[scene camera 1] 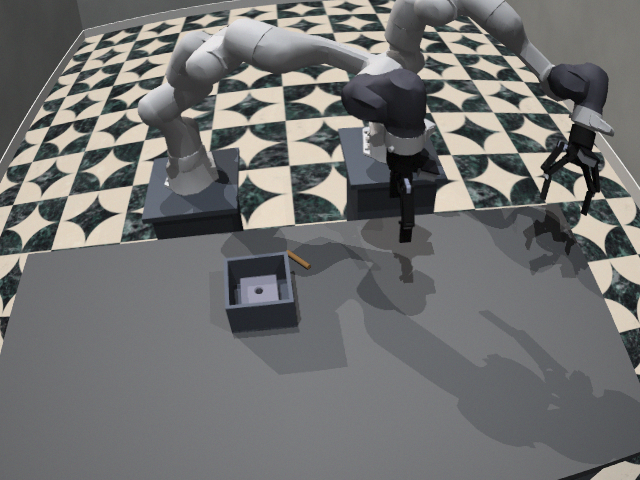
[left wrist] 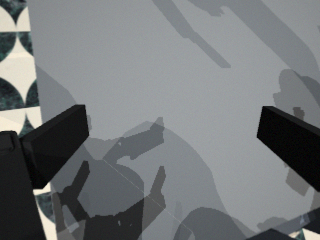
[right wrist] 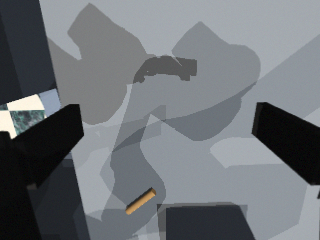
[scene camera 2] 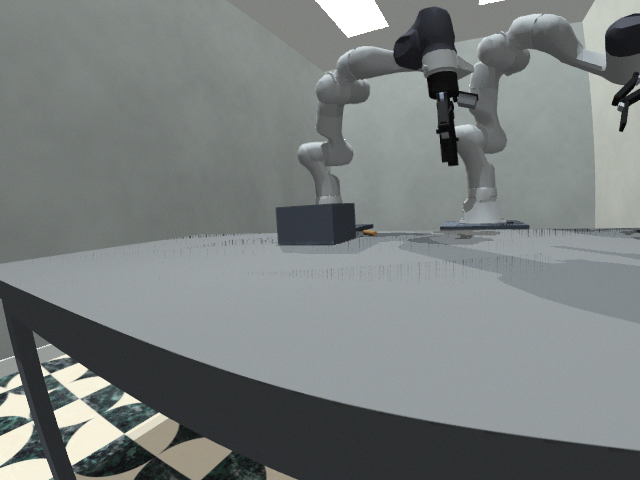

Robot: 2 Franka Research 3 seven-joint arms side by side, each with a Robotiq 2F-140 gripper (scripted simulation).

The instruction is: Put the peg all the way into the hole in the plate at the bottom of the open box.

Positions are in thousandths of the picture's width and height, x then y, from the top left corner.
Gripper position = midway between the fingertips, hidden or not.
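A pale plate is out of frame in the left wrist view; scene camera 2 does not show it, as it is hidden by a dark blue-grey box. The plate is visible in scene camera 1 (410, 601). As for my right gripper, it is out of frame in the left wrist view. The same gripper is visible in scene camera 1 (624, 455), scene camera 2 (704, 341) and the right wrist view (527, 498).
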